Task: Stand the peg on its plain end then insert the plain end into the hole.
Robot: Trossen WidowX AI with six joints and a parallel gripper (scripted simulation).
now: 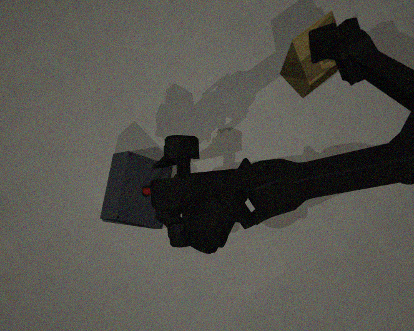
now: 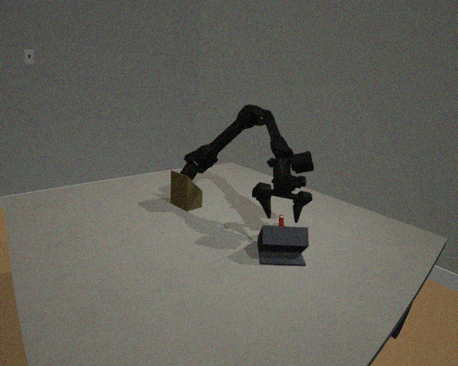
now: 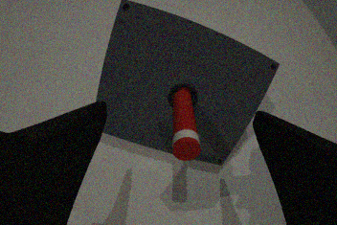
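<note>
The peg lies 1 cm below my gripper tip. From my gripper tip the other things lie so: dark sloped panel (3 cm ahead, 3 cm to the right, 5 cm below).
</note>
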